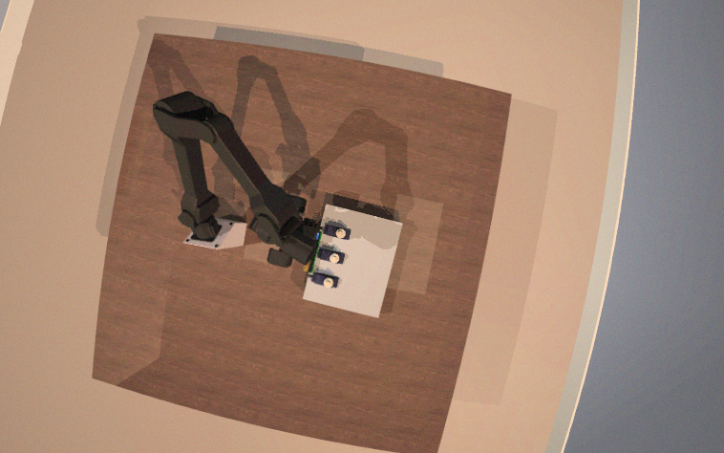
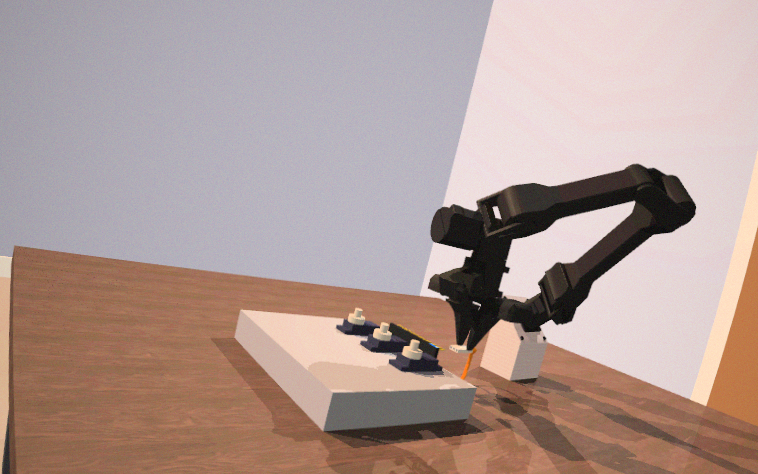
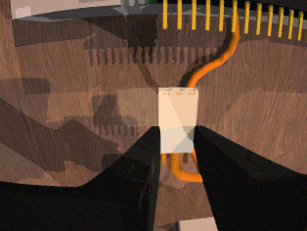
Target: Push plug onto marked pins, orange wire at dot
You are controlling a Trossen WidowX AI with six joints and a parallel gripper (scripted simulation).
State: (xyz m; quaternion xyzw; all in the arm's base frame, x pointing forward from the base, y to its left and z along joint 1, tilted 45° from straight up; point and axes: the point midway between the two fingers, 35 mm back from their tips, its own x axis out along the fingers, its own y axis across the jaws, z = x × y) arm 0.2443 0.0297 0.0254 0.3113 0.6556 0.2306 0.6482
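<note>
The blue band lies 7 cm ahead of my gripper tip and 1 cm to the right of it. Also, from my gripper tip: holder 22 cm ahead, 8 cm to the right, 5 cm below.
</note>
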